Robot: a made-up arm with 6 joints. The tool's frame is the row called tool.
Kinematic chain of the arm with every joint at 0, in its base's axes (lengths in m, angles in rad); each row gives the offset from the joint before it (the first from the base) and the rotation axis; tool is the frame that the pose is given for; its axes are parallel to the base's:
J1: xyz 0 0 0.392 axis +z
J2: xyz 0 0 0 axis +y
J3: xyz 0 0 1.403 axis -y
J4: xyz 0 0 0 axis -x
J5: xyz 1.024 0 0 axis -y
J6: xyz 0 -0.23 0 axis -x
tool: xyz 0 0 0
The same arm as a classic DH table. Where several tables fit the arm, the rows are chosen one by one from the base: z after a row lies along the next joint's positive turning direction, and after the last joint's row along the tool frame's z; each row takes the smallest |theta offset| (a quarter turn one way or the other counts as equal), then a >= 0, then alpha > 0; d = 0 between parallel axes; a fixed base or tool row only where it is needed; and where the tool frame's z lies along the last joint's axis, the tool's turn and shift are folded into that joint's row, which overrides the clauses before.
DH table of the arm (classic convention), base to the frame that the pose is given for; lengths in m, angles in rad. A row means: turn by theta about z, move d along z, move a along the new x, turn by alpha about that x. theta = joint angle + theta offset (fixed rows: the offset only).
J1: a 0  alpha -1.5708  d 0.392  theta offset 0
J2: a 1.403  alpha 3.1416  d 0  theta offset -1.5708
J3: a 0  alpha -1.5708  d 0  theta offset 0
J4: a 0  alpha 1.5708  d -1.024  theta offset 0
J5: a 0  alpha -1.5708  d 0.23  theta offset 0
J6: a 0  alpha 1.5708  d 0  theta offset 1.5708
tool (fixed): a 0  alpha 0  d 0  theta offset -1.5708

